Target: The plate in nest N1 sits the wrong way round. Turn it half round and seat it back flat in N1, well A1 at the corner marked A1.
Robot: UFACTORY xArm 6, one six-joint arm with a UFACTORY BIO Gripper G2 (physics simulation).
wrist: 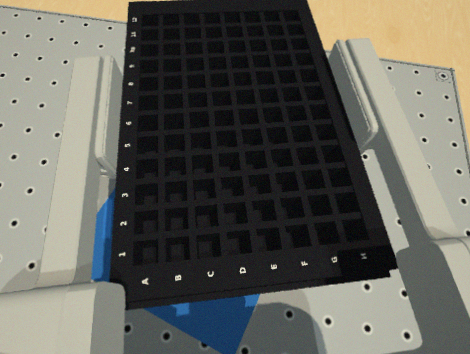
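Observation:
The black plate (pixel 227 165) fills the middle of the wrist view, with numbers 1 to 12 along its left edge and letters A to H along its near edge. Its well A1 is at the lower left in this view. My gripper (pixel 232 105) is shut on the plate, one finger pad at each long side, and holds it raised above the pegboard. Part of a blue nest (pixel 220 325) shows below the plate's near edge and at its lower left, partly in shadow. The plate hides the rest of it, and no A1 corner mark shows.
A light grey pegboard (pixel 45 170) with rows of dark holes lies below on both sides. Its right edge and a far corner show at the right. A pale wooden table top (pixel 400 25) shows beyond the board at the top. Shadows fall across the board at the bottom.

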